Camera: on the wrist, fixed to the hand. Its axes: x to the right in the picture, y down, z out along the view.
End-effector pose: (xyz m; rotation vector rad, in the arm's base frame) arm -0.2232 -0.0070 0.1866 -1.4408 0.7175 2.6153
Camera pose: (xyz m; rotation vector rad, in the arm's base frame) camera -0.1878 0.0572 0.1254 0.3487 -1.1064 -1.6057
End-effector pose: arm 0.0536 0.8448 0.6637 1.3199 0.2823 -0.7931
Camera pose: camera 0.0159 0.8602 0.5773 1.0574 -0.7205 0.4108
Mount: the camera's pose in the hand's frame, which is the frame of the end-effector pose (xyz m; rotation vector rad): 0.0199 -0.0892 -0.0277 -0.0506 -0.1055 1.4837
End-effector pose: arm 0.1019 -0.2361 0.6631 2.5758 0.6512 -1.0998
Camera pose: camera 0.0865 -0.1419 0.6614 1.9961 -1.1007 -0.5777
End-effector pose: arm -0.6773 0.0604 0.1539 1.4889 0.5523 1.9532
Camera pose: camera -0.6879 0.1397 0.1018 -1.5888 0.7032 -1.9834
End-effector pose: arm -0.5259 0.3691 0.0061 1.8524 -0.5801 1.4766
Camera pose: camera -0.4757 0.4503 0.0074 -1.1457 1.9681 -1.7809
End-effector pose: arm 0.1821 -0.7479 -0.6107 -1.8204 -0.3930 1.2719
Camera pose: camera 0.2335 -0.6955 -0.5496 1.9096 -1.0466 -2.1151
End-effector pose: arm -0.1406 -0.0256 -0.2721 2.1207 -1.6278 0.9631
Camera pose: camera -0.0634 0.0044 -0.2245 -0.5038 2.7070 -0.8704
